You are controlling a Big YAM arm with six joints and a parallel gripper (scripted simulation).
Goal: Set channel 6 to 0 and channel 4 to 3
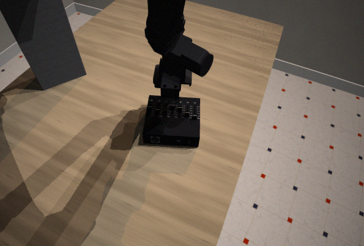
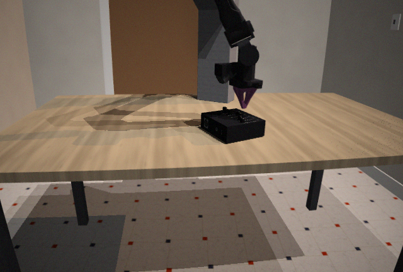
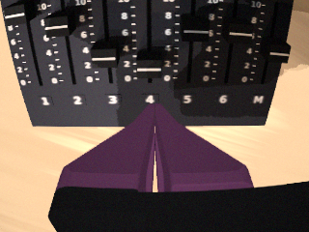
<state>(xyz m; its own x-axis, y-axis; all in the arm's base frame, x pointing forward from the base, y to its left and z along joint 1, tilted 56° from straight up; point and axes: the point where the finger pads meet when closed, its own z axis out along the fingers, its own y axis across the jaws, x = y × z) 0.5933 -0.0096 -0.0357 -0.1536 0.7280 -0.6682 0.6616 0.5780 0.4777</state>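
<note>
Now: the channel 4 cap 20 mm to the right of my hand, 20 mm below it and 10 mm ahead of it. Round my hand: channel 5 cap 40 mm to the right, 20 mm below, 10 mm behind; channel 6 cap 50 mm to the right, 30 mm behind, 20 mm below; channel 3 cap 30 mm ahead, 20 mm to the right, 20 mm below.
</note>
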